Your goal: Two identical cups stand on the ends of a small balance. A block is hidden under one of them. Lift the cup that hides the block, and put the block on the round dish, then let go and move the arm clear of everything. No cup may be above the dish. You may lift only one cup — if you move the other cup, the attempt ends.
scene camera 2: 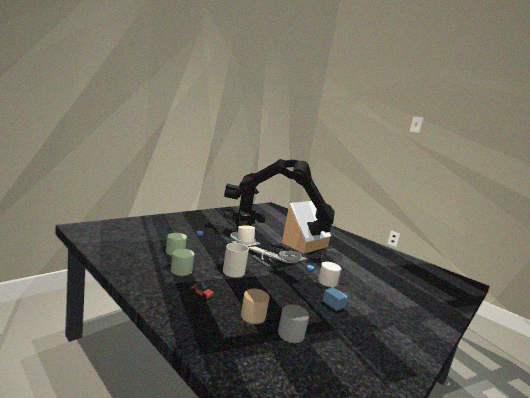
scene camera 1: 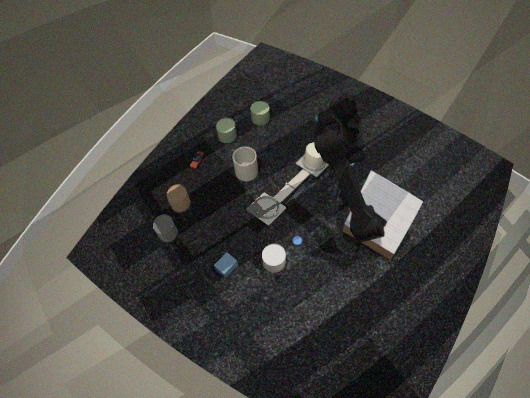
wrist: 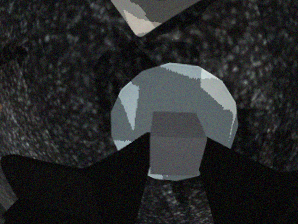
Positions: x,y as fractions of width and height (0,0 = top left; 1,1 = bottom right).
I see my gripper (wrist: 0.58,0.62), a grey block (wrist: 0.60,0.63), a grey cylinder (scene camera 2: 0.55,0.81), an orange cylinder (scene camera 2: 0.48,0.76) and a balance (scene camera 1: 0.50,0.52).
The wrist view does not show the grey cylinder: it is out of frame. The wrist view misses the orange cylinder: it is out of frame.
